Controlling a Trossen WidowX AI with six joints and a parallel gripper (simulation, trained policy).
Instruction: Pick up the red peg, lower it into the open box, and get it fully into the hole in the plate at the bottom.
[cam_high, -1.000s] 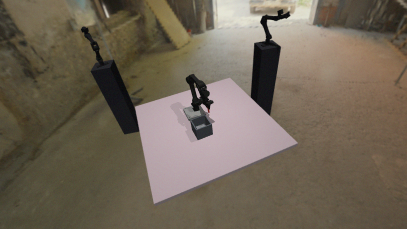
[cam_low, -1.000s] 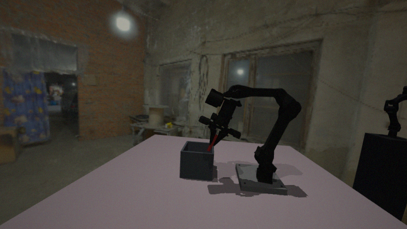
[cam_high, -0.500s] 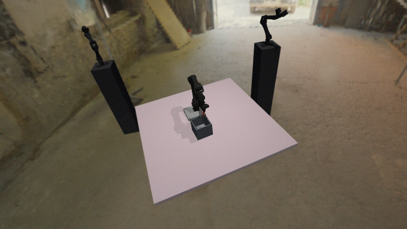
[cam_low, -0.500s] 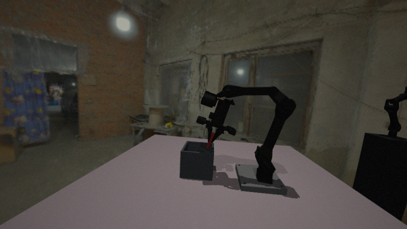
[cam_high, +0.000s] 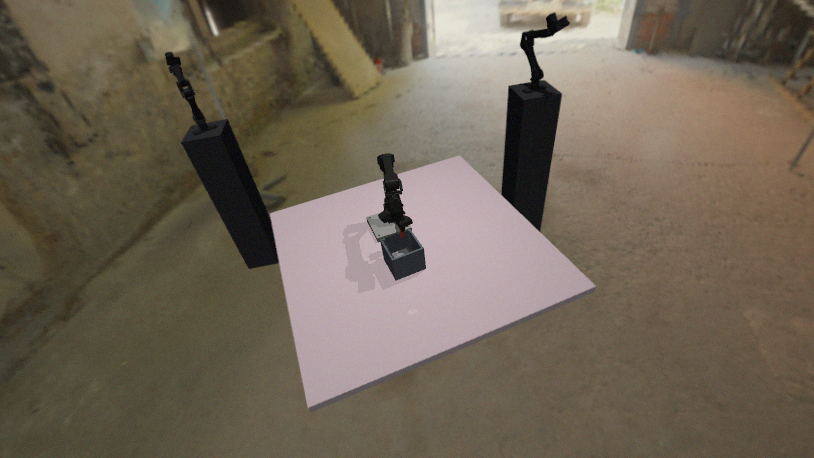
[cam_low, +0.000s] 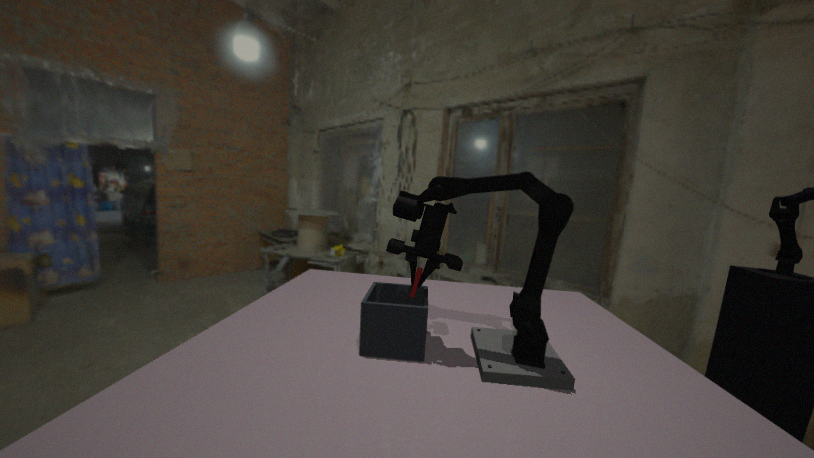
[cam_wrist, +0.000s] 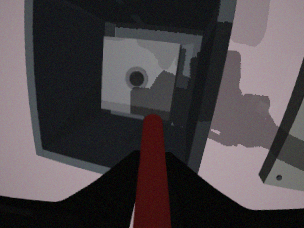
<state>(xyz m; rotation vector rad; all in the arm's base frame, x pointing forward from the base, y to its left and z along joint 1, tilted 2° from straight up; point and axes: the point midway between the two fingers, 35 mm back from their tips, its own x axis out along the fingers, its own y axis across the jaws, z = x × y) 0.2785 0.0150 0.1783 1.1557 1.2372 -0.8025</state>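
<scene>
Right now my gripper tip is 12 cm above the grey plate, 5 cm short of it and 2 cm to the left of it. Round my gripper tip: red peg 1 cm to the right, 1 cm above.
</scene>
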